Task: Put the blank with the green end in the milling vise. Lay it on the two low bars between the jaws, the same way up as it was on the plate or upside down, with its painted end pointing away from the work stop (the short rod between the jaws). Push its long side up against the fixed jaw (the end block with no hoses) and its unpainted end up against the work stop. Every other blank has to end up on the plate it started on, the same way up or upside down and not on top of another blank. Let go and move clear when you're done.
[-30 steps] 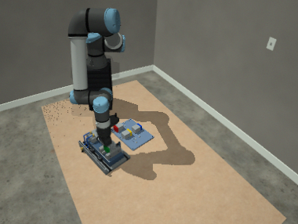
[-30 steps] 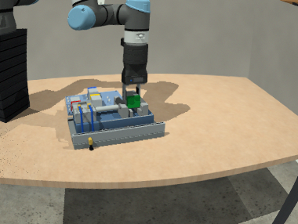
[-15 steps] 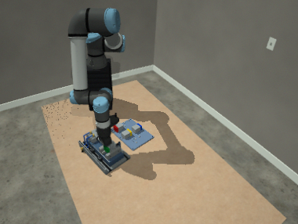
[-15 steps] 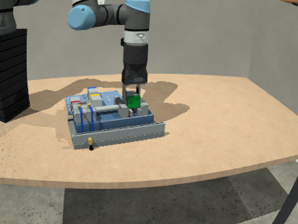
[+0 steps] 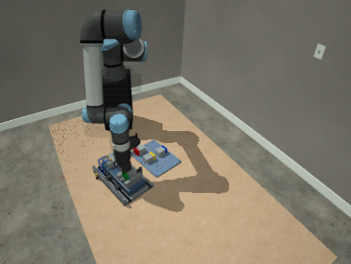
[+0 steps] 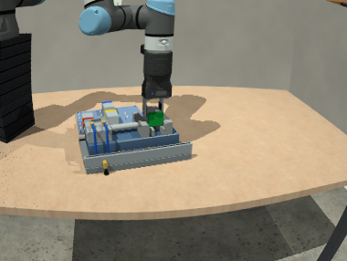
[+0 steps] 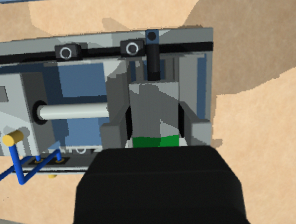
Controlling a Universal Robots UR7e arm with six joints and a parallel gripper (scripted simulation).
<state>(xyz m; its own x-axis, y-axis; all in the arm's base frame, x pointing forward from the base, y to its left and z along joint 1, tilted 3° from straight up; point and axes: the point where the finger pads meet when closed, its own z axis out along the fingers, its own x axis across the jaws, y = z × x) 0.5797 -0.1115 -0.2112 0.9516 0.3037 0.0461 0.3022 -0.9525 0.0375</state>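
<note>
The green-ended blank lies 2 cm below my hand. Also, from my hand: piston rod: 8 cm behind, 4 cm below, 3 cm to the right; work stop rod: 4 cm to the left, 3 cm below, 1 cm behind; fixed jaw: 4 cm below, 3 cm ahead, 1 cm to the left.
</note>
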